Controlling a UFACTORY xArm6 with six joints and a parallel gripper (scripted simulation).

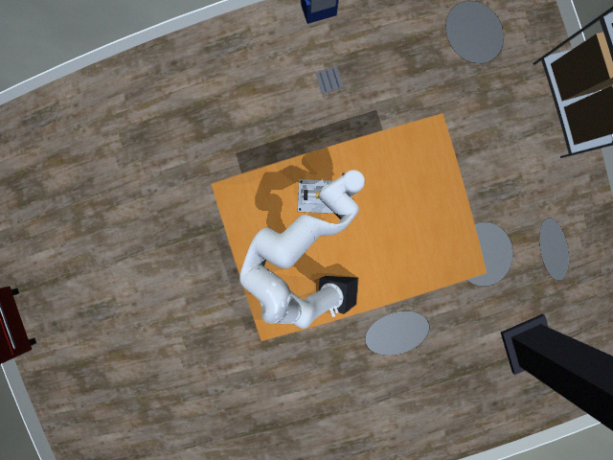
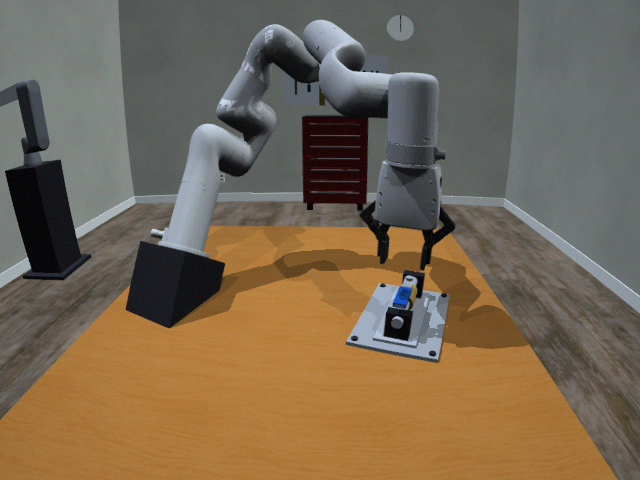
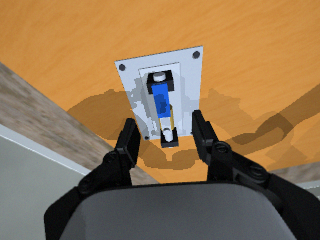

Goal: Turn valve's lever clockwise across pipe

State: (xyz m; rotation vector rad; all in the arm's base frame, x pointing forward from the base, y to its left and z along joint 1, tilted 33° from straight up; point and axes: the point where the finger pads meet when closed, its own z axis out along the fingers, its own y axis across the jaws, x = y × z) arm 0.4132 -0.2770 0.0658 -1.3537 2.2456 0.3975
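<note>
Right now the lever is 20 mm ahead of my hand, 40 mm to the left of it and 90 mm below it. From my hand the other things lie so: baseplate (30 mm ahead, 70 mm to the left, 170 mm below).
</note>
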